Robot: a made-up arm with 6 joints.
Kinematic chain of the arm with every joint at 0, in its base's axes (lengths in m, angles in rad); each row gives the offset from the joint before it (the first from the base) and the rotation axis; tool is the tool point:
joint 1: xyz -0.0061 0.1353 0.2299 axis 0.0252 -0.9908 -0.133
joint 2: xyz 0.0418 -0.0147 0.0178 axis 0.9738 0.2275 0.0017
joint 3: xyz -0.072 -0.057 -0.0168 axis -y
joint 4: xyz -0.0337 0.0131 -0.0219 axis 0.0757 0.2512 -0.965
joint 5: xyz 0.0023 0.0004 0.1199 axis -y
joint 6: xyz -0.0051 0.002 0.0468 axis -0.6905 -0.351 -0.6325
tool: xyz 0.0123 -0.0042 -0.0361
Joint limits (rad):
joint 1: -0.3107..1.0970
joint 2: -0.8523..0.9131
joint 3: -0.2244..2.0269
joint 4: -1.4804..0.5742
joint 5: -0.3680..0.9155
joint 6: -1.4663..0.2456
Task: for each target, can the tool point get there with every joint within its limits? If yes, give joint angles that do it. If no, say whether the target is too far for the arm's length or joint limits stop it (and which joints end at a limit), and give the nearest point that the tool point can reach.
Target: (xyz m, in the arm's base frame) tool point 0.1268 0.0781 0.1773
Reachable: no: joint limits stop it (at a limit: joint 1, joint 3, joint 5, joint 6) | nearest point 0.0782 0.0726 0.1098 | short by 0.083 m
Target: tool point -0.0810 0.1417 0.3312
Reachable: yes | joints -0.0877 -0.5510 0.2002 0.4038 0.0081 -0.9665
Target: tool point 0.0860 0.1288 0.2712
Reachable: no: joint limits stop it (at a limit: joint 1, joint 3, joint 4, joint 5) | nearest point 0.0172 0.1019 0.3437 | short by 0.104 m
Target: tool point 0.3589 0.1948 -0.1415
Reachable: no: too far | nearest point 0.0786 0.1344 0.0723 | short by 0.358 m
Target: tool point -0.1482 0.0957 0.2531
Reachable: yes | joints -0.1474 -0.5140 1.0869 0.1634 0.4727 -1.0627
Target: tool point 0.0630 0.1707 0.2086
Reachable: no: joint limits stop it (at a limit: joint 1, joint 3, joint 5, joint 6) | nearest point 0.0504 0.1838 0.1107 | short by 0.100 m
